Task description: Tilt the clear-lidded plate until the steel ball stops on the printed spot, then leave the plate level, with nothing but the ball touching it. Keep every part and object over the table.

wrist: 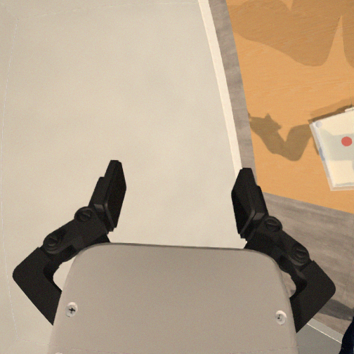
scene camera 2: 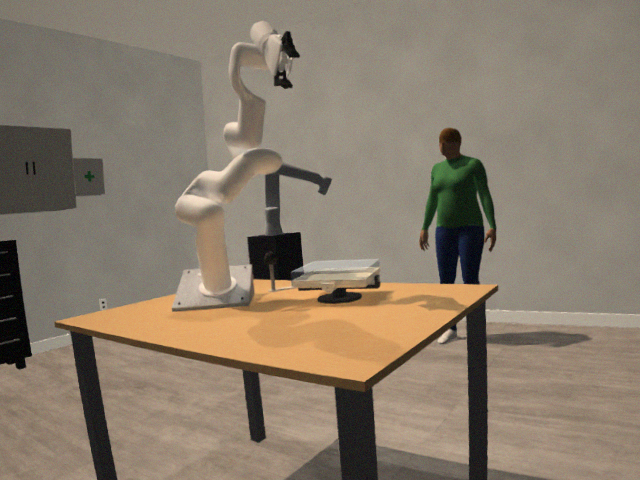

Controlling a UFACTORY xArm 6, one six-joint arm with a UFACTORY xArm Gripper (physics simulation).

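Observation:
The clear-lidded plate (scene camera 2: 334, 284) (wrist: 336, 172) stands on a black round foot on the table; its right part is cut off in the wrist view. I cannot tell if it is exactly level. The printed red spot (wrist: 346, 141) shows on its pale surface. A small grey-blue round shape (wrist: 319, 125) at one plate corner may be the steel ball, but it is too faint to be sure; the ball cannot be made out in the scene view. My gripper (scene camera 2: 290, 69) (wrist: 179, 176) is open and empty, high above the table and well away from the plate.
An upright rod with a dark knob (scene camera 2: 270, 257) stands left of the plate, by a thin pale bar. My arm's base plate (scene camera 2: 184, 290) is on the table (scene camera 2: 206, 330) (wrist: 280, 90). Behind are a grey arm (scene camera 2: 272, 191) on a black box and a person (scene camera 2: 458, 193).

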